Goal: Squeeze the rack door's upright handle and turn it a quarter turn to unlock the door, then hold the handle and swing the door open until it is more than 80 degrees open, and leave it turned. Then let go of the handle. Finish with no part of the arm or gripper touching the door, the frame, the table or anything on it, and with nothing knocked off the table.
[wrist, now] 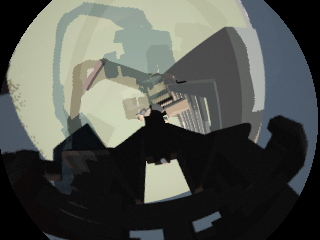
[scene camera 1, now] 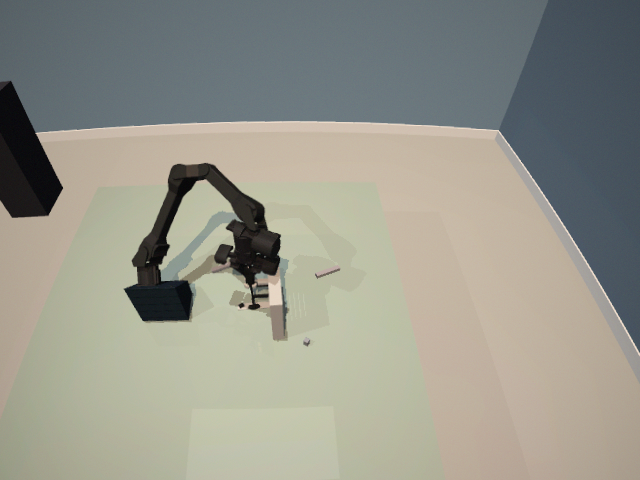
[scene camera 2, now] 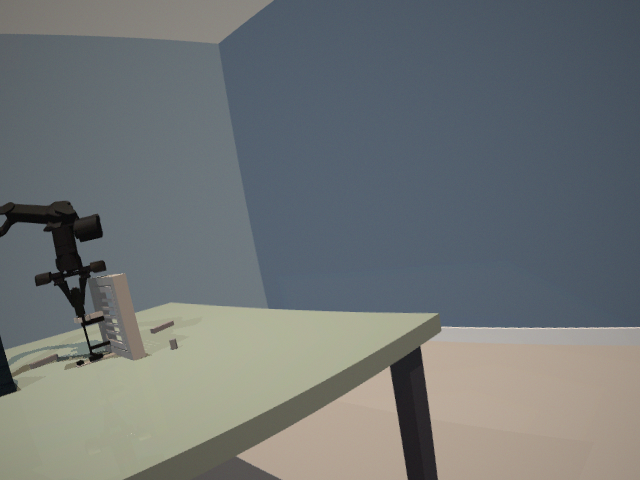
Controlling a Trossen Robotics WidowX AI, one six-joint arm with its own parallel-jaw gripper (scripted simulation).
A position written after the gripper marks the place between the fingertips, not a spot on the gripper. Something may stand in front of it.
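Gripper (scene camera 2: 78, 306), (wrist: 155, 128), (scene camera 1: 249, 276). Pale rack (scene camera 2: 127, 318), (wrist: 232, 56).
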